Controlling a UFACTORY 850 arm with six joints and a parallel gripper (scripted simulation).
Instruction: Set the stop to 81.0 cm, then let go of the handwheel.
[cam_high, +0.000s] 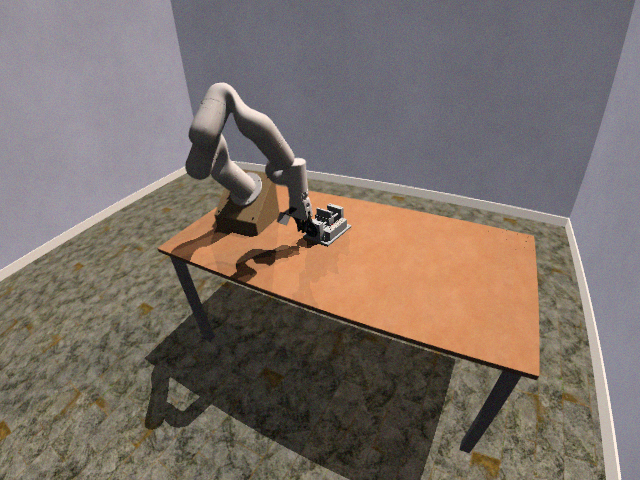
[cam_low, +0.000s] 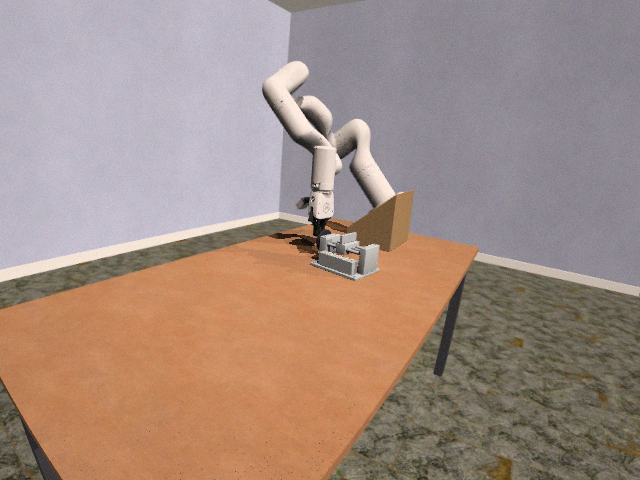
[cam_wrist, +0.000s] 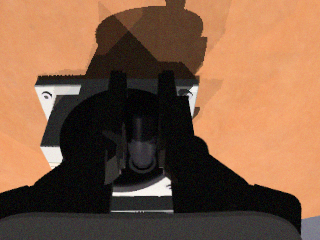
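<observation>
Now: the grey stop fixture 4 cm ahead of my hand, 15 cm to the left of it and 1 cm below it. The rest, counted from my hand: handwheel 1 cm ahead, 2 cm to the left, 1 cm below.
</observation>
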